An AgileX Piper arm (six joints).
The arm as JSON. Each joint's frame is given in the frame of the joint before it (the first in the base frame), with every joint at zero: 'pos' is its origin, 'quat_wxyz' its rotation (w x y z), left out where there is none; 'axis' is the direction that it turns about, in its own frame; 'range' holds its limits. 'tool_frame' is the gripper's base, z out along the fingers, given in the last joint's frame.
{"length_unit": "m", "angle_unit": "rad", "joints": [
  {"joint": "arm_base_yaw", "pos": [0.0, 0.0, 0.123], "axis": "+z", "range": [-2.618, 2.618]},
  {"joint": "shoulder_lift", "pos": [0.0, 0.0, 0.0], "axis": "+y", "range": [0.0, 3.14]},
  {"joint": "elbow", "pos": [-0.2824, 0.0, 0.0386], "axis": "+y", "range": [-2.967, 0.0]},
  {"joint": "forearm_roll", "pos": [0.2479, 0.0, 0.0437], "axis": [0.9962, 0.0, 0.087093], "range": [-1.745, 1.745]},
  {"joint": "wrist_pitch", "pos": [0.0, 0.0, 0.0], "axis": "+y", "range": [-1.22, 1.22]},
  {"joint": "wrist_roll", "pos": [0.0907, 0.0, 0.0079], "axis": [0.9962, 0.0, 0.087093], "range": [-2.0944, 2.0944]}
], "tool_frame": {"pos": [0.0, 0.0, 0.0], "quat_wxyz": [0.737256, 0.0, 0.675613, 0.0]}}
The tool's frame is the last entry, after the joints.
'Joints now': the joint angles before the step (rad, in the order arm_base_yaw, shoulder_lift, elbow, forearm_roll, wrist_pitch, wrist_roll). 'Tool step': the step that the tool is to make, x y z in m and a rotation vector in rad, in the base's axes. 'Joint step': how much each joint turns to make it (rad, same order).
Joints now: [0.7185 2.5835 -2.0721 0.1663 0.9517 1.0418]
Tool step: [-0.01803 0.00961 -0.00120 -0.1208 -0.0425 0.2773]
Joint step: [0.0517 0.0000 -0.0024 -0.1008 0.0709 -0.1800]
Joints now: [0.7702 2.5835 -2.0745 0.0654 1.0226 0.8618]
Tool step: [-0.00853 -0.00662 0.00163 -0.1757 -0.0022 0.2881]
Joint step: [0.0223 -0.0017 -0.0064 -0.1237 0.1311 -0.2155]
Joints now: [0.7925 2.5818 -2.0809 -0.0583 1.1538 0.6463]
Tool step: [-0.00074 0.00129 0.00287 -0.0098 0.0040 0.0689]
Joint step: [0.0036 0.0000 -0.0119 -0.0038 0.0182 -0.0649]
